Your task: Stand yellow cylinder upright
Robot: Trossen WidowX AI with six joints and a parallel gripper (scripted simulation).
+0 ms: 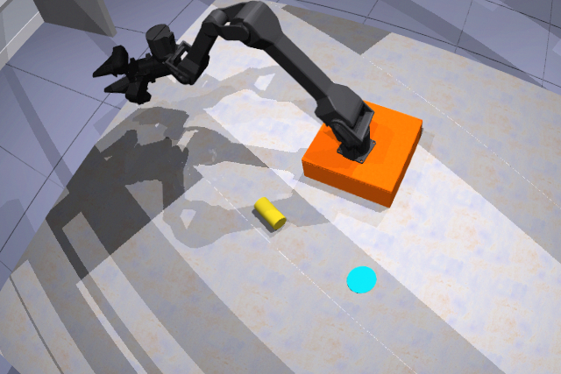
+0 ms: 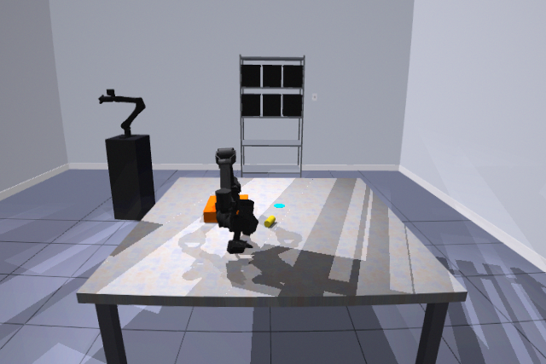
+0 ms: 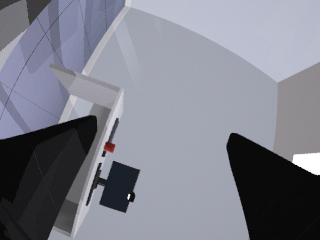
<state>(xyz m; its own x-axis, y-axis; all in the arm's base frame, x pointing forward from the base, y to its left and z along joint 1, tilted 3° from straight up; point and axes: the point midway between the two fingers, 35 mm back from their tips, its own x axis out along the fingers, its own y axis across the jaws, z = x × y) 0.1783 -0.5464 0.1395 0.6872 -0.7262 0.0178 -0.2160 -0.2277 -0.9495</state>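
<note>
My gripper tip is 49 cm to the right of the yellow tall cylinder and 17 cm above it. The rest, counted from my gripper tip: cyan circle 3 cm ahead, 73 cm to the left, 19 cm below.
</note>
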